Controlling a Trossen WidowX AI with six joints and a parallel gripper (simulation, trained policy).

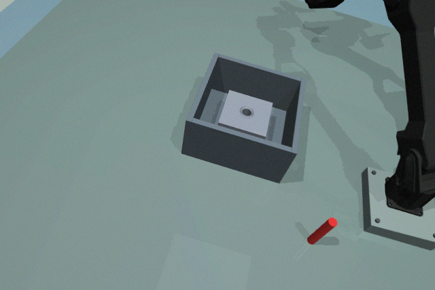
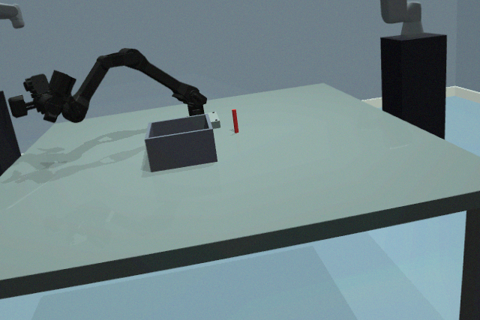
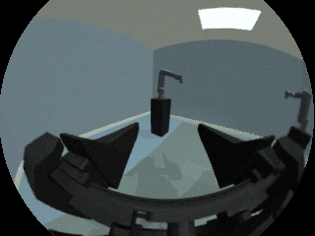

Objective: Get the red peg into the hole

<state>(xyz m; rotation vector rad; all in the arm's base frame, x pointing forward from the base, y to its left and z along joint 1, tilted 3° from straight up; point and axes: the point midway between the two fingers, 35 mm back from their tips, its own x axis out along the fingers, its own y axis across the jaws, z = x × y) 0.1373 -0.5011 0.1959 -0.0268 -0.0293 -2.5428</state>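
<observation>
Right now the red peg is 650 mm to the left of my gripper tip, 170 mm below it and 30 mm ahead of it. The rest, counted from my gripper tip: dark grey box (470 mm to the left, 200 mm ahead, 190 mm below).
</observation>
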